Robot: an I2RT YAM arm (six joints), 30 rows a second.
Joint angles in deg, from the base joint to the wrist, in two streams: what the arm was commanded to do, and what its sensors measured. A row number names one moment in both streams.
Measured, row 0:
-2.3 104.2 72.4 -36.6 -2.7 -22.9
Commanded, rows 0 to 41:
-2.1 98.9 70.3 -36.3 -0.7 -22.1
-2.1 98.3 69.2 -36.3 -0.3 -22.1
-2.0 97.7 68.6 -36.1 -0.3 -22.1
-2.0 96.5 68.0 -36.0 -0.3 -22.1
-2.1 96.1 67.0 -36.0 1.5 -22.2
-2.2 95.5 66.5 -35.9 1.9 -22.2
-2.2 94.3 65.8 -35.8 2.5 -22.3
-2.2 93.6 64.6 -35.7 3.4 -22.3
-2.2 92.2 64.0 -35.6 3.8 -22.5
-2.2 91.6 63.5 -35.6 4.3 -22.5
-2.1 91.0 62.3 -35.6 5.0 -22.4
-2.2 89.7 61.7 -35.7 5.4 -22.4
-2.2 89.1 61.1 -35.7 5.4 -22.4
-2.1 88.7 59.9 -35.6 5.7 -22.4
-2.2 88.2 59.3 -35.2 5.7 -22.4
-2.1 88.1 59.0 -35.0 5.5 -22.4
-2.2 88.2 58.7 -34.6 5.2 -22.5
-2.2 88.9 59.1 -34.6 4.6 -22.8
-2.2 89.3 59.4 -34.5 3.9 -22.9
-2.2 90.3 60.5 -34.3 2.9 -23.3
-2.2 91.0 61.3 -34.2 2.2 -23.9
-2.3 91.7 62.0 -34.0 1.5 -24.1
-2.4 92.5 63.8 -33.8 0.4 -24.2
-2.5 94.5 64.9 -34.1 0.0 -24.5
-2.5 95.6 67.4 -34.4 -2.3 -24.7
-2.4 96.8 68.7 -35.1 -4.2 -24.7
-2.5 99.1 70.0 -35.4 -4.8 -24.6
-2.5 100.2 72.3 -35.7 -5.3 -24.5
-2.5 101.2 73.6 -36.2 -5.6 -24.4
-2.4 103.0 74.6 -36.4 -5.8 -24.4
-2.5 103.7 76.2 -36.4 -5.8 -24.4
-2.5 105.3 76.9 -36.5 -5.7 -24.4
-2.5 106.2 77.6 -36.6 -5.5 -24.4
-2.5 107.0 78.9 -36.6 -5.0 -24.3
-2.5 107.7 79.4 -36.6 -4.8 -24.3
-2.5 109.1 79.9 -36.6 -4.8 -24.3
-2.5 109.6 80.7 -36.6 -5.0 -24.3
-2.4 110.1 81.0 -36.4 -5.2 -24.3
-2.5 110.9 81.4 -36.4 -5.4 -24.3
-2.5 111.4 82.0 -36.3 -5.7 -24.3
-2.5 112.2 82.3 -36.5 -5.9 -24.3
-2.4 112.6 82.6 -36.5 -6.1 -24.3
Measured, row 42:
-2.3 111.3 79.6 -36.6 -4.4 -24.4
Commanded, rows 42 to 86:
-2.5 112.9 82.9 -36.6 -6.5 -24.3
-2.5 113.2 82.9 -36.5 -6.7 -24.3
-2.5 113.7 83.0 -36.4 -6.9 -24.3
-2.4 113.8 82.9 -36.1 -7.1 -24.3
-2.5 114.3 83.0 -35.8 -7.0 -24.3
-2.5 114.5 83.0 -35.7 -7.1 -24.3
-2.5 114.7 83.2 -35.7 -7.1 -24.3
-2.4 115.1 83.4 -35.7 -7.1 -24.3
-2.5 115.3 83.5 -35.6 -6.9 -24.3
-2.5 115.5 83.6 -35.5 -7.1 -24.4
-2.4 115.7 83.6 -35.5 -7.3 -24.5
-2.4 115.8 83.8 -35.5 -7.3 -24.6
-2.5 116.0 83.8 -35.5 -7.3 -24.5
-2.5 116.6 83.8 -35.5 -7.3 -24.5
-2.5 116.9 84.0 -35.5 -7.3 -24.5
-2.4 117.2 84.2 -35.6 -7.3 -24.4
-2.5 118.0 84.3 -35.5 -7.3 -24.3
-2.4 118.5 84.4 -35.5 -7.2 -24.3
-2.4 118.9 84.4 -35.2 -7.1 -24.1
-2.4 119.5 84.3 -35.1 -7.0 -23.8
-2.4 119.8 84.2 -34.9 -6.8 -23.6
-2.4 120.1 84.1 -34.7 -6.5 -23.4
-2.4 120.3 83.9 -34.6 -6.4 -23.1
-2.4 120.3 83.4 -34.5 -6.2 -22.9
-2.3 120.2 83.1 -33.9 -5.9 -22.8
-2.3 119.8 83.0 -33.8 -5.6 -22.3
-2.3 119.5 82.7 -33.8 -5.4 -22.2
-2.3 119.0 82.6 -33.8 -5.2 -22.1
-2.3 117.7 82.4 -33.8 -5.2 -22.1
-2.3 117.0 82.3 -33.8 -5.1 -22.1
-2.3 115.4 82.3 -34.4 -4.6 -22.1
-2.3 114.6 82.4 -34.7 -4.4 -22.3
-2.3 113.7 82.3 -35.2 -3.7 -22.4
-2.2 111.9 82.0 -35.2 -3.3 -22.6
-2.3 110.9 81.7 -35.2 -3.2 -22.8
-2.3 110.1 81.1 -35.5 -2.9 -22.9
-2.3 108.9 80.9 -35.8 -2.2 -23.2
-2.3 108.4 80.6 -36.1 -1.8 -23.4
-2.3 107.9 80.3 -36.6 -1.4 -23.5
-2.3 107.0 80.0 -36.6 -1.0 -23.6
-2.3 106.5 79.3 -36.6 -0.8 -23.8
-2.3 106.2 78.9 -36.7 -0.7 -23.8
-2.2 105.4 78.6 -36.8 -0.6 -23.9
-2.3 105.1 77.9 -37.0 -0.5 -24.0
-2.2 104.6 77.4 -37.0 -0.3 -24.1
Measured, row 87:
-2.3 107.9 78.9 -36.9 -1.8 -23.4
